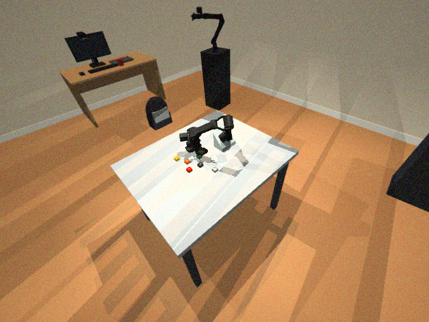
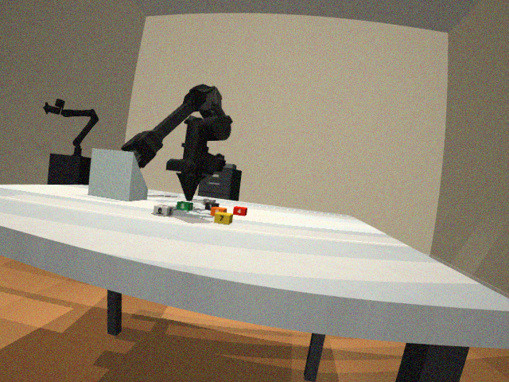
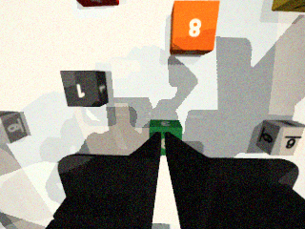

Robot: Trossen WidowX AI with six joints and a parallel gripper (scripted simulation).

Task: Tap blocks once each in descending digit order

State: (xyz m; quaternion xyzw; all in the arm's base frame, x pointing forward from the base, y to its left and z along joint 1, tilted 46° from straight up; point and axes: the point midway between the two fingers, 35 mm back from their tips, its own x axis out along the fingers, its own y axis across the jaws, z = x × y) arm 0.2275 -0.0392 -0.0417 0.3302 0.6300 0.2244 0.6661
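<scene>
Right now my gripper tip is 1 cm past the green block and 1 cm above it. The rest, counted from my gripper tip: orange block (9 cm ahead, 3 cm to the right, 1 cm below); then white block (2 cm behind, 12 cm to the right, 1 cm below); then black block (5 cm ahead, 7 cm to the left, 1 cm below).
</scene>
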